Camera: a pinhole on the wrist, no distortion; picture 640 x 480 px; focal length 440.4 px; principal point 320.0 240.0 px. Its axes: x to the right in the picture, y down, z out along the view. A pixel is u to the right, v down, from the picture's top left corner.
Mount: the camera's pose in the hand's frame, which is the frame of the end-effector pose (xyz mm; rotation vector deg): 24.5 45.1 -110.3 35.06 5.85 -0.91
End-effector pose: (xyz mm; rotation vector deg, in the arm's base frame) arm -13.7 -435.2 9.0 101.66 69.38 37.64
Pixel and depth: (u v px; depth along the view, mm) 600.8 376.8 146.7
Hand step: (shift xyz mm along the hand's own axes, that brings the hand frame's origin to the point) 133.0 -0.4 25.8
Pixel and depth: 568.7 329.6 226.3
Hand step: 174.3 -45.2 87.4
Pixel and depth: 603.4 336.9 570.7
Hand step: 447.4 -174.1 389.1
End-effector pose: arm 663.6 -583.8 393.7 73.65 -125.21 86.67
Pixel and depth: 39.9 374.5 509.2
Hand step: -244.3 -124.9 425.6
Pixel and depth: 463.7 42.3 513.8
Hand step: 227.6 -436.1 158.9
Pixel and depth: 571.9 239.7 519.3
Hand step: 367.2 -248.8 282.2
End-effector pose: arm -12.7 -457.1 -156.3 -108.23 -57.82 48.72
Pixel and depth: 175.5 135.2 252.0
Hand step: -37.5 -150.0 68.7
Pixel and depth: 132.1 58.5 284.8
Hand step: -75.8 -216.4 66.4
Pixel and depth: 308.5 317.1 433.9
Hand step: 56.1 -142.0 287.4
